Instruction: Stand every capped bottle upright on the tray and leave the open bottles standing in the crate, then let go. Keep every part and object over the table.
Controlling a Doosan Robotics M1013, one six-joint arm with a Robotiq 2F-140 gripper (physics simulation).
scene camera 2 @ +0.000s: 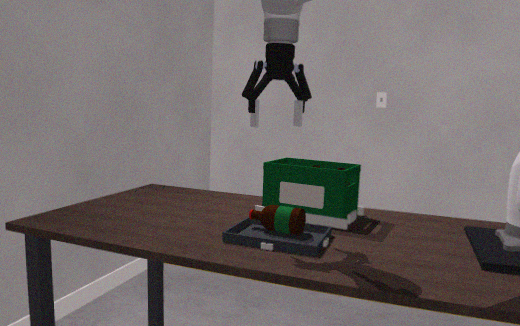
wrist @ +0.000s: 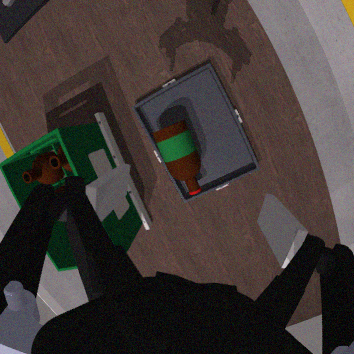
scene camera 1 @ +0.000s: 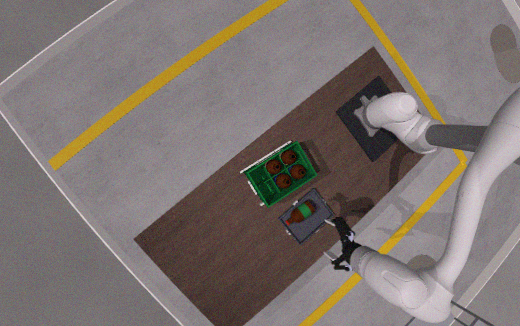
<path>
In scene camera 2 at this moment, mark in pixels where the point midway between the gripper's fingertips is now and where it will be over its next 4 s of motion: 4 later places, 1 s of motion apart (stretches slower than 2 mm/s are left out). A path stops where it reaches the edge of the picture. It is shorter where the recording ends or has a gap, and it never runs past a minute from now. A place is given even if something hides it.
My gripper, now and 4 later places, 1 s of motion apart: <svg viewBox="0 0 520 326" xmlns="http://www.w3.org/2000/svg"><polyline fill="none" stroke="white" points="276,126 275,205 284,213 285,219 289,155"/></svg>
</path>
